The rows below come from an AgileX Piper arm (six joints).
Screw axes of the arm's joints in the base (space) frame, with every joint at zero. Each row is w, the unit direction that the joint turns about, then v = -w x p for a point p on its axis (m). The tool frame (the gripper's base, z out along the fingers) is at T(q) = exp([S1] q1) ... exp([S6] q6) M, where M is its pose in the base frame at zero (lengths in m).
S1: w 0 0 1 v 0 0 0
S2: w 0 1 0 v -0.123 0 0
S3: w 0 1 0 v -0.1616 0 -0.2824
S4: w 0.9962 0 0.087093 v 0 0.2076 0
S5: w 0 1 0 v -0.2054 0 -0.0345
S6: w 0.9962 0 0.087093 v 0 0.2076 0
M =
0.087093 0 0.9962 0.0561
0 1 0 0
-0.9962 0 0.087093 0.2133
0 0 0 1
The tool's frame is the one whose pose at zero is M.
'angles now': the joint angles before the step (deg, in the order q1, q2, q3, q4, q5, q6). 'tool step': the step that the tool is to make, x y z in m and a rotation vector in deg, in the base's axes. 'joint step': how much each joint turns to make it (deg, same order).
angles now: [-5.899 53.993 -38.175 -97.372 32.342 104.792]
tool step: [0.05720 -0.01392 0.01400 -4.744 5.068 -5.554]
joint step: [0.001 14.124 -11.781 0.272 6.195 -5.204]
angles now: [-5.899 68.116 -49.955 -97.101 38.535 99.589]
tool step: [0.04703 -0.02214 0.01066 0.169 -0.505 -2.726]
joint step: [-3.440 10.560 -11.077 0.000 -0.748 0.087]
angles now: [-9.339 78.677 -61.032 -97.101 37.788 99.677]
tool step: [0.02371 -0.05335 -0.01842 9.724 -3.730 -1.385]
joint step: [-10.550 7.883 -5.363 -0.108 -10.840 9.422]
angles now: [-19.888 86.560 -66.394 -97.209 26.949 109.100]
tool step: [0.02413 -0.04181 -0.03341 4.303 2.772 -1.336]
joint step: [-5.619 9.135 -4.809 -0.108 -4.895 1.759]
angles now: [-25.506 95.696 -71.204 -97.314 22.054 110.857]
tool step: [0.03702 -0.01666 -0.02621 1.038 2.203 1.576]
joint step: [-0.214 9.142 -7.086 -0.230 -1.706 -0.443]
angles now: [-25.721 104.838 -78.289 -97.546 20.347 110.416]
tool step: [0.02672 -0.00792 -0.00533 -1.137 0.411 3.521]
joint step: [0.001 5.372 -6.627 -0.212 -2.984 -2.291]
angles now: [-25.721 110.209 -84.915 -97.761 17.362 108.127]
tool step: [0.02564 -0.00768 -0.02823 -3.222 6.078 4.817]
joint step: [-0.001 6.713 -4.967 -0.001 -2.787 -7.181]
